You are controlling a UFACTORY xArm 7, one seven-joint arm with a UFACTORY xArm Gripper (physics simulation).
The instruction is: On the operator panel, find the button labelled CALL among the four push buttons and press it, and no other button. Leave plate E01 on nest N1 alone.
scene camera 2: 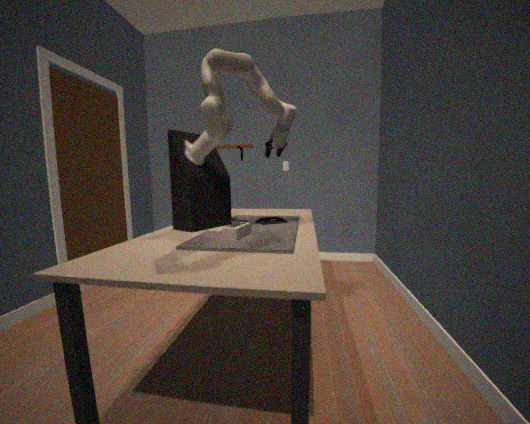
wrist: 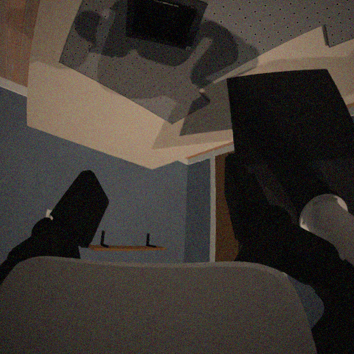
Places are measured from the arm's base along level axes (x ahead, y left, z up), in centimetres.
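Pixels of known places: gripper, fingertip midpoint: [scene camera 2: 272, 156]; arm's base, link origin: [scene camera 2: 194, 156].
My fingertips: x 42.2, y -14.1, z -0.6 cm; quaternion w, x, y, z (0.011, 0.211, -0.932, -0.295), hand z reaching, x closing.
Ahead of a thing's pixels: the offset from my fingertips to its top centre. Level surfaces: height alone.
My gripper [scene camera 2: 274, 153] [wrist: 158, 179] is open and empty, high above the far part of the table, with its fingers wide apart in the wrist view. A small light-grey box {dx -27.2, dy -22.7, dz -34.3 cm} [scene camera 2: 240, 231] sits on the dark mat; no buttons or labels can be made out on it, so I cannot tell whether it is the operator panel. A dark, low square object {dx +2.2, dy +7.6, dz -37.3 cm} [scene camera 2: 271, 220] [wrist: 162, 22] lies farther back on the mat; whether it is nest N1 with plate E01 is too unclear to tell. The CALL button cannot be made out in either view.
The perforated grey mat {dz -39.9 cm} [scene camera 2: 272, 244] [wrist: 135, 80] lies on the wooden table {dz -41.2 cm} [scene camera 2: 250, 272] [wrist: 90, 105]. A tall black block [scene camera 2: 200, 185] [wrist: 290, 115] stands beside it, near the arm's base. An orange shelf [scene camera 2: 245, 146] [wrist: 130, 248] is on the back wall.
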